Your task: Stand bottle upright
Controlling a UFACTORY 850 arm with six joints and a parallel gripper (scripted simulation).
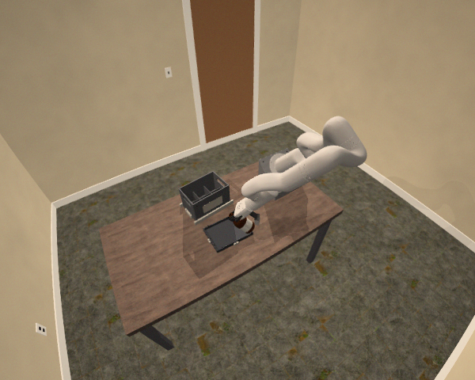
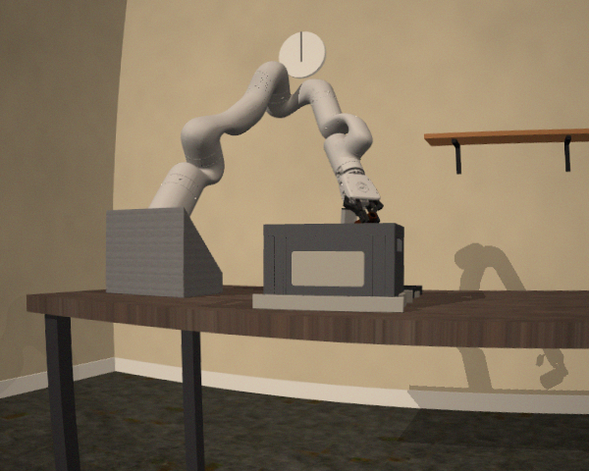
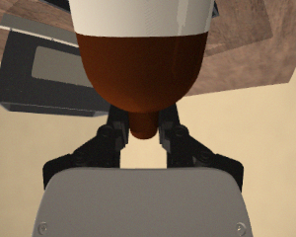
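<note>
The brown bottle is 3 cm behind my hand, 3 cm to the left of it and 4 cm below it. Also, from my hand: grey crate 1 cm behind, 33 cm to the right, 12 cm below; dark tray 1 cm ahead, 5 cm to the right, 20 cm below.
</note>
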